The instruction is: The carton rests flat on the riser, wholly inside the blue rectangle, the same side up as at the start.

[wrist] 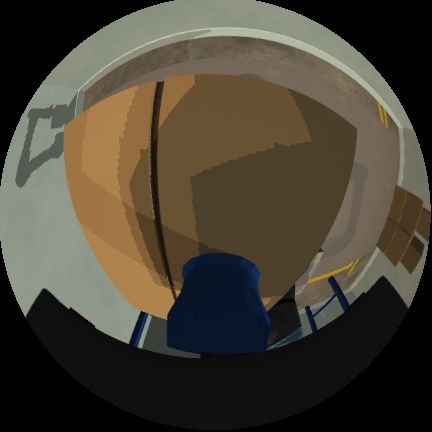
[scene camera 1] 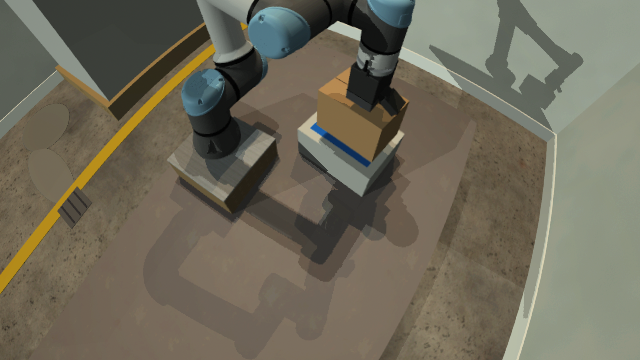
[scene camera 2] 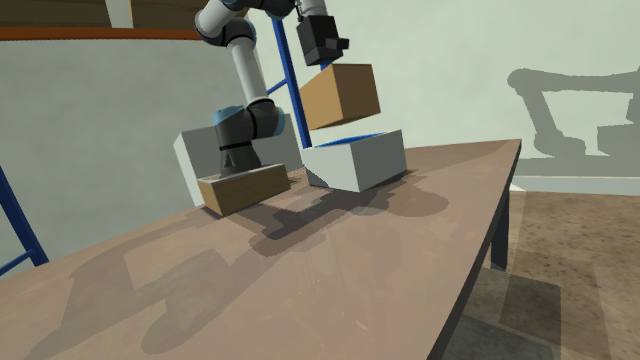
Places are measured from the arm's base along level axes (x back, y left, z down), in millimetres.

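Pixels of known places: hand, tool point: [wrist: 217, 263]; arm's base, link origin: [scene camera 1: 217, 138] [scene camera 2: 241, 170].
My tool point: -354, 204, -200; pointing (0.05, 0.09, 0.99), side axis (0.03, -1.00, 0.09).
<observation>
Ahead of a thing's pixels: the offset from my tool point to its top centre, as dx, dy, dz. Level surfaces: height alone.
The brown carton {+11, +22, -16} [scene camera 1: 350, 120] [scene camera 2: 361, 92] [wrist: 250, 150] hangs from my suction cup [scene camera 2: 326, 65] [wrist: 220, 270], which is pressed on its top face beside the dark seam. My gripper is shut on the carton; the cup is hidden behind the black tool body in scene camera 1. The carton looks roughly level. In scene camera 2 a clear gap shows between its underside and the pale grey riser {+30, +45, +175} [scene camera 1: 332, 162] [scene camera 2: 381, 160]. The blue rectangle {+30, +45, +175} [scene camera 1: 340, 145] [scene camera 2: 350, 140] on the riser's top shows partly; the carton covers much of it in scene camera 1.
The arm's base stands on a wood-sided block [scene camera 1: 255, 170] [scene camera 2: 255, 190] to the left of the riser, on the same brown table {dz +295} [scene camera 1: 225, 320] [scene camera 2: 320, 280]. A large grey cabinet [scene camera 1: 125, 45] stands behind. Blue rack posts [scene camera 2: 290, 75] rise behind the arm. Stacked brown boxes [wrist: 406, 215] show at the right of the wrist view.
</observation>
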